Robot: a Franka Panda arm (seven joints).
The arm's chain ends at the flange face. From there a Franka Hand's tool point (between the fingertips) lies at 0.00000 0.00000 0.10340 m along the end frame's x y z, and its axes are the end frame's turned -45 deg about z.
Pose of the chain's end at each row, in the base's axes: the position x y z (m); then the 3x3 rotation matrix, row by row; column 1 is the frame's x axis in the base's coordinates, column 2 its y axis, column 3 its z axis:
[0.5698 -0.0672 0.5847], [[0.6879 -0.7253 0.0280], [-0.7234 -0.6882 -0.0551], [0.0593 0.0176 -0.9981]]
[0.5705 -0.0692 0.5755], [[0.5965 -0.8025 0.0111], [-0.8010 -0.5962 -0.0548], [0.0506 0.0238 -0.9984]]
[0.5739 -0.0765 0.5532], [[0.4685 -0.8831 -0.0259], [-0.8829 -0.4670 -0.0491], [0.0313 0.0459 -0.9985]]
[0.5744 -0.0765 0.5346], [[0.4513 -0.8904 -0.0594], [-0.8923 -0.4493 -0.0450], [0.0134 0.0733 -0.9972]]
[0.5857 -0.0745 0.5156], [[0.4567 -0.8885 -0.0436], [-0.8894 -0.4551 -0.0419], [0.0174 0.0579 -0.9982]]
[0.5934 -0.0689 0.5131], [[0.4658 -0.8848 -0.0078], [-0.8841 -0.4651 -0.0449], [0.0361 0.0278 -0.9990]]
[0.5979 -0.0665 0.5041], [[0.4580 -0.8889 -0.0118], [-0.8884 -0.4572 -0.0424], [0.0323 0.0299 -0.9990]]
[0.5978 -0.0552 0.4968], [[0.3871 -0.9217 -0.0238], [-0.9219 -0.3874 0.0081], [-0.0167 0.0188 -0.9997]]
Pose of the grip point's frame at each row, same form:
[0.5727 -0.0729 0.4815], [[0.9993 -0.0264 0.0280], [-0.0249 -0.9982 -0.0551], [0.0295 0.0544 -0.9981]]
[0.5716 -0.0749 0.4723], [[0.9892 -0.1457 0.0111], [-0.1448 -0.9880 -0.0548], [0.0190 0.0526 -0.9984]]
[0.5712 -0.0816 0.4500], [[0.9557 -0.2932 -0.0259], [-0.2941 -0.9545 -0.0491], [-0.0103 0.0546 -0.9985]]
[0.5683 -0.0812 0.4315], [[0.9487 -0.3105 -0.0594], [-0.3132 -0.9487 -0.0450], [-0.0424 0.0613 -0.9972]]
[0.5812 -0.0788 0.4124], [[0.9512 -0.3053 -0.0436], [-0.3071 -0.9507 -0.0419], [-0.0286 0.0532 -0.9982]]
[0.5926 -0.0735 0.4098], [[0.9550 -0.2963 -0.0078], [-0.2963 -0.9540 -0.0449], [0.0059 0.0452 -0.9990]]
[0.5967 -0.0709 0.4008], [[0.9524 -0.3047 -0.0118], [-0.3049 -0.9515 -0.0424], [0.0017 0.0440 -0.9990]]
[0.5953 -0.0544 0.3934], [[0.9255 -0.3780 -0.0238], [-0.3779 -0.9258 0.0081], [-0.0251 0.0015 -0.9997]]

